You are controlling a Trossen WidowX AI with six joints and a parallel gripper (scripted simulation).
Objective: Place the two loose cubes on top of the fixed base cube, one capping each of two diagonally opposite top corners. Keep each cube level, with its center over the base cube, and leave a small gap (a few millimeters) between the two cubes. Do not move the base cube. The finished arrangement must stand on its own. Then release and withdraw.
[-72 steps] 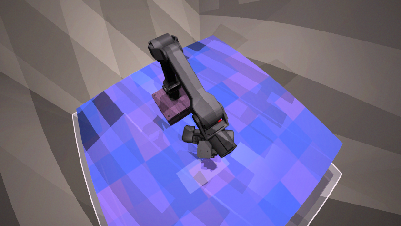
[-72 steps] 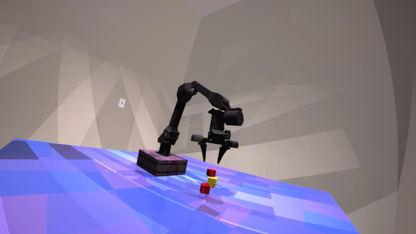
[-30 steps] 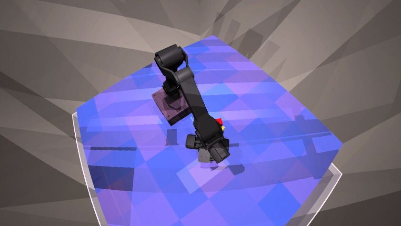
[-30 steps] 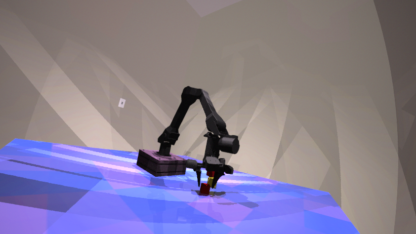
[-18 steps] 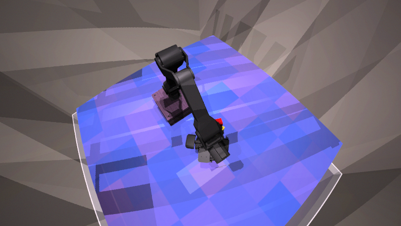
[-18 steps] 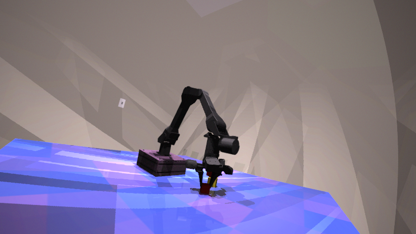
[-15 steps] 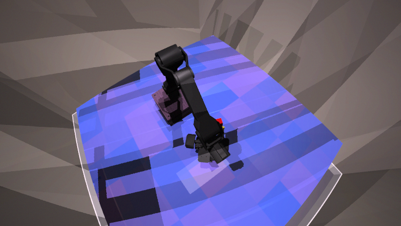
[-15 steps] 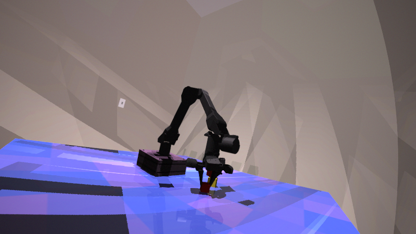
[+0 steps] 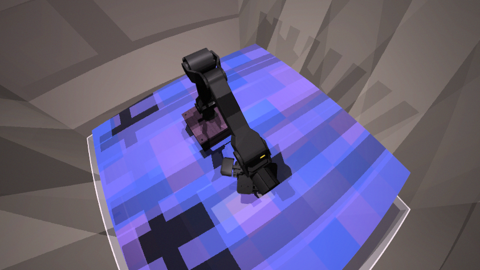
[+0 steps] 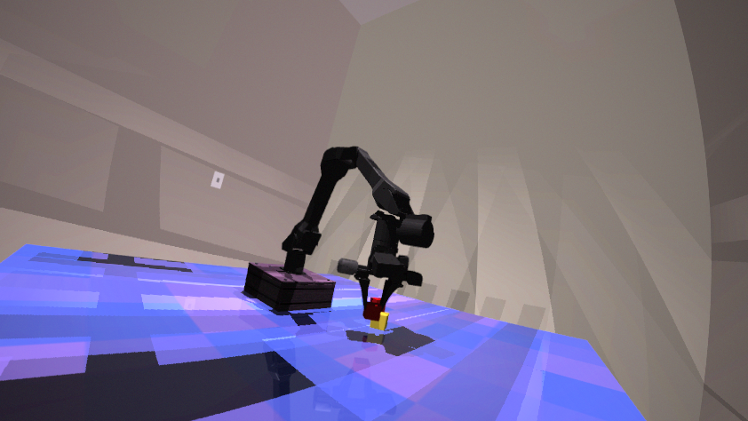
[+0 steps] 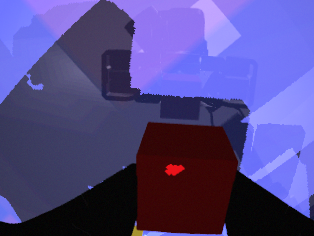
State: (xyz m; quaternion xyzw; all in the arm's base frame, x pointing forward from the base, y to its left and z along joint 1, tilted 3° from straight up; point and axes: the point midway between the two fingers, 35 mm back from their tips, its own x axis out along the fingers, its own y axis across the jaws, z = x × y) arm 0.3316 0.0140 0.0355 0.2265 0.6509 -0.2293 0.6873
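Right now the yellow cube is 10 cm to the left of my gripper tip, 5 cm below it and 5 cm behind it. The rest, counted from my gripper tip: red cube right at my gripper tip.
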